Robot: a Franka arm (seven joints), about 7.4 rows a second.
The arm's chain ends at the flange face. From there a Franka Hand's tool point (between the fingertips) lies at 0.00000 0.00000 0.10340 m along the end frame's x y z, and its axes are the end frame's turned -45 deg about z.
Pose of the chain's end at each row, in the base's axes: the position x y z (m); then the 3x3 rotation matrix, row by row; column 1 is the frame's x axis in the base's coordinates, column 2 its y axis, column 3 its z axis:
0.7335, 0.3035, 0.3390; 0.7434, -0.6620, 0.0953; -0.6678, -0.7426, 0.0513; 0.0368, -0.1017, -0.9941
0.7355, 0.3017, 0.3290; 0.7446, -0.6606, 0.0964; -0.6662, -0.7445, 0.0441; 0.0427, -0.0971, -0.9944
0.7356, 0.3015, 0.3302; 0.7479, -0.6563, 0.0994; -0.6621, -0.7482, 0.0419; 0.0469, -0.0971, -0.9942
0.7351, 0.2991, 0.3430; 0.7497, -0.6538, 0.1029; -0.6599, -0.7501, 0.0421; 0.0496, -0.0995, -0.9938
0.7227, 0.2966, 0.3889; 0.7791, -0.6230, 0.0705; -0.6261, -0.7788, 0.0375; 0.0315, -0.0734, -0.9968
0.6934, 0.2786, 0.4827; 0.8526, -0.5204, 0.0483; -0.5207, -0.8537, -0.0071; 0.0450, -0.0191, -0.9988
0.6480, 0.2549, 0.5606; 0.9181, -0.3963, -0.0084; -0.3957, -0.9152, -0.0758; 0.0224, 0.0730, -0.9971
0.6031, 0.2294, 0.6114; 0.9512, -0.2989, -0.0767; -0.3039, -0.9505, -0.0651; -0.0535, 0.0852, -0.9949
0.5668, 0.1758, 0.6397; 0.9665, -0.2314, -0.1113; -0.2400, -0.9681, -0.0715; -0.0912, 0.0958, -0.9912
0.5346, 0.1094, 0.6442; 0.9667, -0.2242, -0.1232; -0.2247, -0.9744, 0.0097; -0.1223, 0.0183, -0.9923
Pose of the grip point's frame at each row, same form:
0.7434, 0.3088, 0.2362; 0.9938, 0.0576, 0.0953; 0.0529, -0.9973, 0.0513; 0.0979, -0.0459, -0.9941
0.7455, 0.3063, 0.2262; 0.9936, 0.0594, 0.0964; 0.0554, -0.9975, 0.0441; 0.0989, -0.0385, -0.9944
0.7459, 0.3058, 0.2274; 0.9929, 0.0648, 0.0994; 0.0609, -0.9972, 0.0419; 0.1018, -0.0355, -0.9942
0.7457, 0.3035, 0.2402; 0.9924, 0.0678, 0.1029; 0.0638, -0.9970, 0.0421; 0.1054, -0.0353, -0.9938
0.7300, 0.3005, 0.2858; 0.9914, 0.1104, 0.0705; 0.1080, -0.9934, 0.0375; 0.0742, -0.0296, -0.9968
0.6984, 0.2779, 0.3794; 0.9709, 0.2349, 0.0483; 0.2355, -0.9718, -0.0071; 0.0453, 0.0183, -0.9988
0.6471, 0.2471, 0.4575; 0.9294, 0.3690, -0.0084; 0.3673, -0.9269, -0.0758; -0.0358, 0.0675, -0.9971
0.5952, 0.2227, 0.5085; 0.8840, 0.4612, -0.0767; 0.4572, -0.8870, -0.0651; -0.0981, 0.0224, -0.9949
0.5553, 0.1684, 0.5372; 0.8470, 0.5198, -0.1113; 0.5148, -0.8543, -0.0715; -0.1322, 0.0033, -0.9912
0.5219, 0.1104, 0.5416; 0.8421, 0.5250, -0.1232; 0.5301, -0.8479, 0.0097; -0.0994, -0.0735, -0.9923

